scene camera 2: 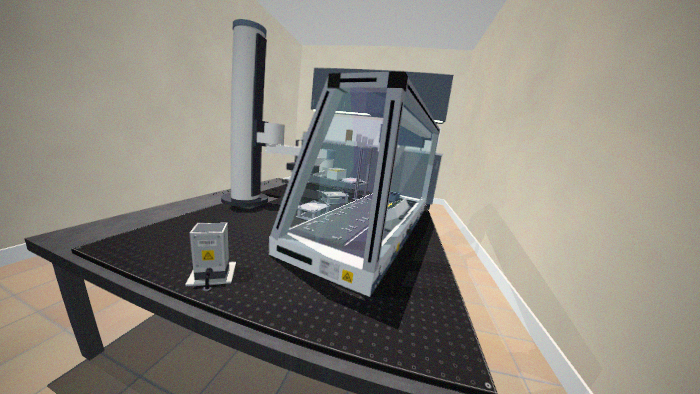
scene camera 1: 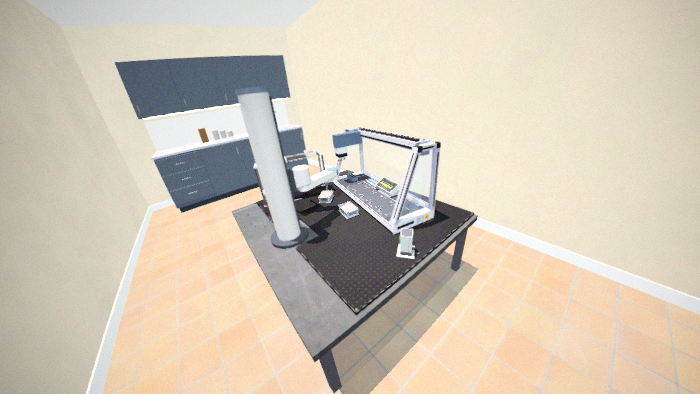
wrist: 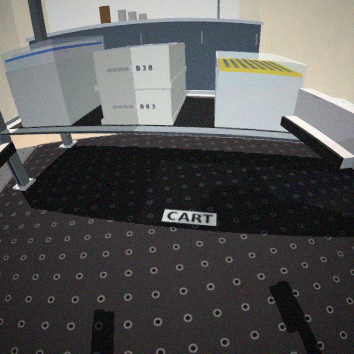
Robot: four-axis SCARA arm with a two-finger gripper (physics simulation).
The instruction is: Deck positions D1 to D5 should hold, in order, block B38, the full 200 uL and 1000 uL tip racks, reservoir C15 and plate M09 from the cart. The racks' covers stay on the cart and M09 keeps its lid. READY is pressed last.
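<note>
An enclosure frame post (scene camera 2: 398, 94) is there for me to see.
</note>
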